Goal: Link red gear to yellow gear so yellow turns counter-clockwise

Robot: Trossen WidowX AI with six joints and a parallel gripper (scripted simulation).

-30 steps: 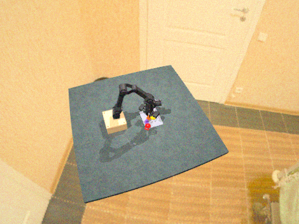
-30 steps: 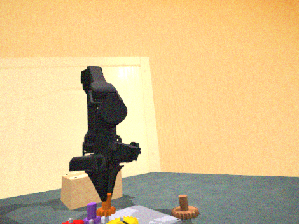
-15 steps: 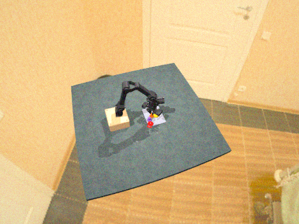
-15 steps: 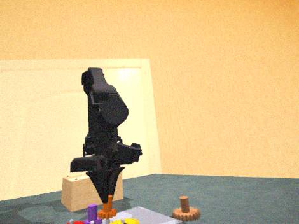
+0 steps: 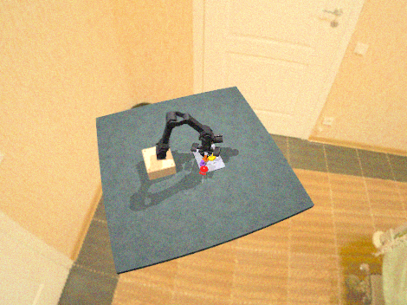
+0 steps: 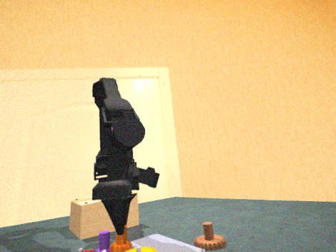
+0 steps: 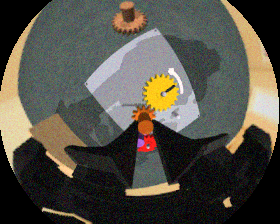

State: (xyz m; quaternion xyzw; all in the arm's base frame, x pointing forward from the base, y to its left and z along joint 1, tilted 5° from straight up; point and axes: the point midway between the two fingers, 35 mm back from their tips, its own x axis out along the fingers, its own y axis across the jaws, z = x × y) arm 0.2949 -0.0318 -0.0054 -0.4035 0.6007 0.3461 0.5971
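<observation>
Now: gripper tip 10 mm above the orange gear. Also, from my gripper tip: red gear: 30 mm behind, 70 mm to the right, 30 mm below; then yellow gear: 40 mm ahead, 20 mm to the left, 30 mm below; then purple gear: 30 mm behind, 30 mm to the right, 20 mm below.
</observation>
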